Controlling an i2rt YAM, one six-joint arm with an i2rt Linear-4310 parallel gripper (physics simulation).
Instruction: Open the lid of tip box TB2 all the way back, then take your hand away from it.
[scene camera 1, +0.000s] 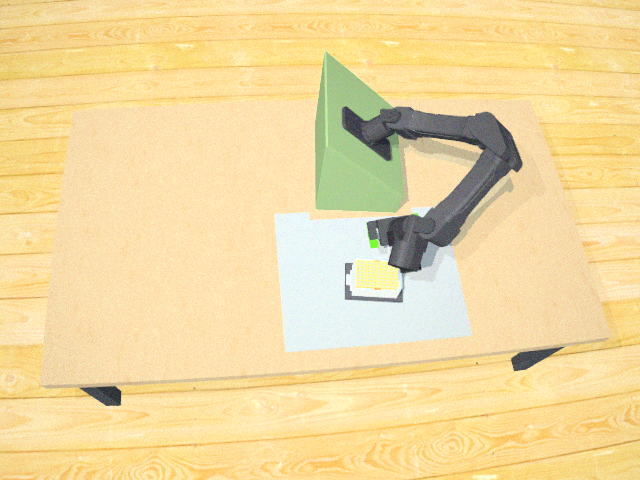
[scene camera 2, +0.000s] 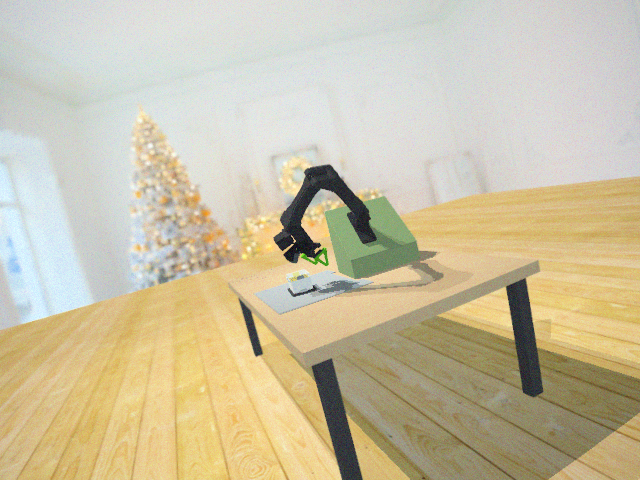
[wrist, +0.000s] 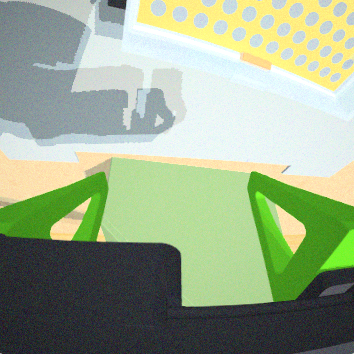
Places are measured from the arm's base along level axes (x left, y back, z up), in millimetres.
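Pixels of known places: gripper, fingertip midpoint: (scene camera 1: 385, 232) (scene camera 2: 322, 264) (wrist: 177, 179); arm's base, link origin: (scene camera 1: 365, 135) (scene camera 2: 361, 227).
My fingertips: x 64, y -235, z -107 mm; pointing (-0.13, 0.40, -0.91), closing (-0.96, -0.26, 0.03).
For each thing: its top centre in the pictures, then the offset to it from my fingertips. "spot": a spot on its surface instead. Level surfaces: height alone.
- tip box, top centre: (scene camera 1: 378, 271) (scene camera 2: 297, 273) dx -21, dy -111, dz -10 mm
- dark base, surface spot: (scene camera 1: 374, 299) spot: dx -21, dy -161, dz -80 mm
- pale mat, surface height: dz -87 mm
- wooden table, surface height: dz -90 mm
One tip box (scene camera 1: 377, 274) (scene camera 2: 298, 283) (wrist: 200, 57), with white walls and a yellow top plate full of round holes, stands on a dark base (scene camera 1: 374, 299) on the pale mat (scene camera 1: 310, 315) (scene camera 2: 279, 303) (wrist: 215, 120). No label is legible, so I cannot confirm that it is TB2. A lid does not show clearly, and its position cannot be told. My gripper (scene camera 1: 394, 227) (scene camera 2: 315, 256) (wrist: 177, 179) is open with green fingers wide apart and nothing between them. It hangs above the mat's back part, behind the box and apart from it.
A large green wedge-shaped block (scene camera 1: 356, 180) (scene camera 2: 387, 255) (wrist: 185, 215) stands behind the mat and carries the arm's dark mounting plate (scene camera 1: 353, 121). The arm (scene camera 1: 465, 180) (scene camera 2: 320, 178) bends out to the right in scene camera 1. The wooden table (scene camera 1: 170, 248) (scene camera 2: 413, 294) extends left of the mat.
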